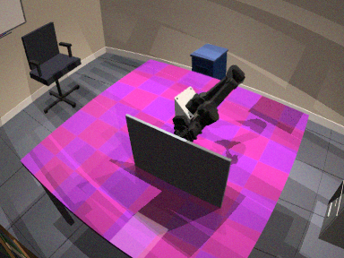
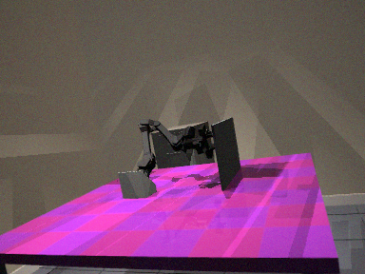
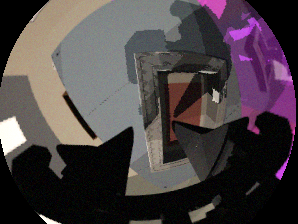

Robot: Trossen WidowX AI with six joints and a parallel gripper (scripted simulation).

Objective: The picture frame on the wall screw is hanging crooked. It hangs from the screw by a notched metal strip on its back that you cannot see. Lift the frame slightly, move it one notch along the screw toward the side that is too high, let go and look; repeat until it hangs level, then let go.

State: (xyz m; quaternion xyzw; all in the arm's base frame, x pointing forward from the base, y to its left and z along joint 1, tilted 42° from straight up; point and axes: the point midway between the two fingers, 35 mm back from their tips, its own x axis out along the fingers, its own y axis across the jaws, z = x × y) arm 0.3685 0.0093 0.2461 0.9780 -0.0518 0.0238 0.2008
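Right now my gripper tip is 5 cm above the picture frame, 2 cm to the right of it and 1 cm short of it. The rest, counted from my gripper tip: grey wall panel: 6 cm below, 2 cm ahead, 1 cm to the left.
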